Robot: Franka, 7 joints.
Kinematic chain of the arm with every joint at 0, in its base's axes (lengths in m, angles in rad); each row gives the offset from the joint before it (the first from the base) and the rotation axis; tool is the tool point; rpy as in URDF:
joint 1: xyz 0 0 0.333 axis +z
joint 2: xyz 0 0 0 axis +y
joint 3: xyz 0 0 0.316 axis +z
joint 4: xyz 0.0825 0 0 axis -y
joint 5: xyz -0.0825 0 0.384 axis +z
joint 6: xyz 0 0 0 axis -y
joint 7: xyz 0.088 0 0 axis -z
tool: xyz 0 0 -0.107 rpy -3.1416 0 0
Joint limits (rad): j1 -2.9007..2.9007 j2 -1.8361..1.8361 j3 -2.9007..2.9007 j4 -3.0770..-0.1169 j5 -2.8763..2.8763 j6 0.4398..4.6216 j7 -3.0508..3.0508
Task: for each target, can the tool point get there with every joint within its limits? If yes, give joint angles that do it. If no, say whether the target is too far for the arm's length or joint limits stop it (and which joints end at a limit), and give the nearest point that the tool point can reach.
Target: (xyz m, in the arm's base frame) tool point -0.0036 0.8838 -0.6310
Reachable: no: too far | nearest point -0.0025 0.6019 -0.2547 | short by 0.470 m
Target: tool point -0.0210 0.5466 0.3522
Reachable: yes | joints 0.5138 1.4590 1.3303 -1.7246 0.8908 0.9787 -2.3323
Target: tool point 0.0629 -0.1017 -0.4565
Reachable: no: joint limits stop it (at a limit: joint 2) | nearest point 0.0784 -0.1268 -0.3435 | short by 0.117 m
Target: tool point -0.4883 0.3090 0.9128
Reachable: yes | joints 0.1803 -0.4876 1.8241 -1.0599 -0.0228 3.3101 0.1072
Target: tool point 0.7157 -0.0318 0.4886
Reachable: yes | joints -0.3146 0.5496 0.3888 -1.6303 0.1260 3.5423 -0.3232
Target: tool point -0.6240 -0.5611 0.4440
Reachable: yes | joints 0.4210 -1.5150 -1.2115 -0.4668 -0.8459 2.1766 -0.4856
